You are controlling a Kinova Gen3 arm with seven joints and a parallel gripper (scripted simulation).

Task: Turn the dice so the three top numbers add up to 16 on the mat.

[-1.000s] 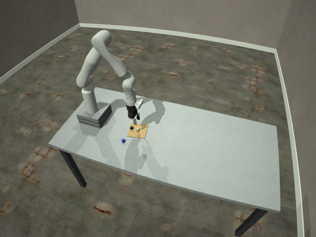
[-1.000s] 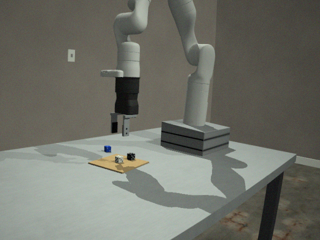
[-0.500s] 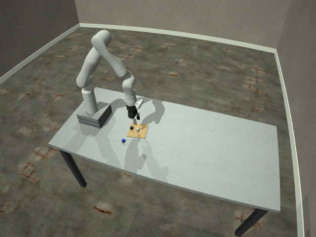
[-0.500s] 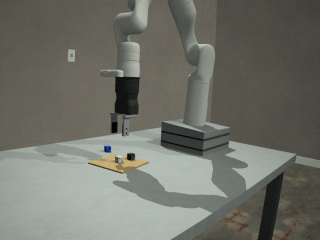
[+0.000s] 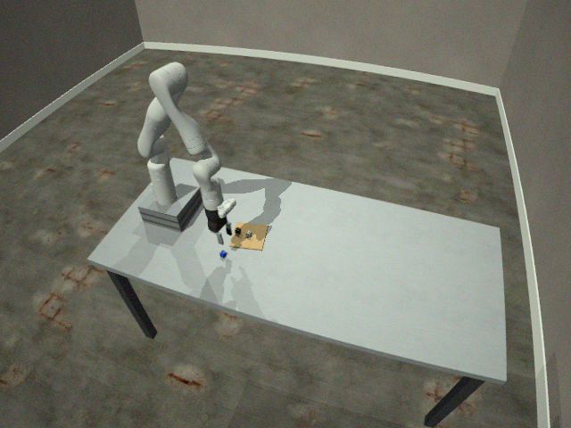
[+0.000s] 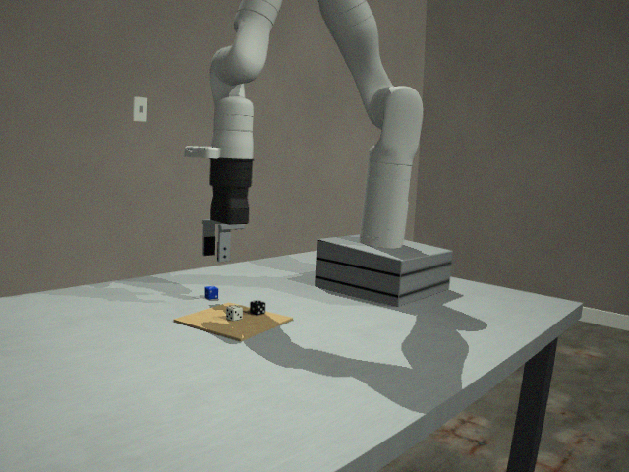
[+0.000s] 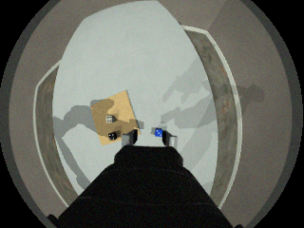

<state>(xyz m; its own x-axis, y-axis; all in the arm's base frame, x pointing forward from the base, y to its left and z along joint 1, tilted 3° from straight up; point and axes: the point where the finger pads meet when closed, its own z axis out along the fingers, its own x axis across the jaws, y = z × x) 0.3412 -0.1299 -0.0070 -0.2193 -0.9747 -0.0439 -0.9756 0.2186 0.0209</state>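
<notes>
The blue die lies 9 cm below my hand, 2 cm to the right of it and 1 cm behind it. Also, from my hand: tan mat (11 cm to the left, 10 cm below, 5 cm ahead); then white die (11 cm to the left, 9 cm below, 5 cm ahead); then black die (11 cm to the left, 9 cm below).
</notes>
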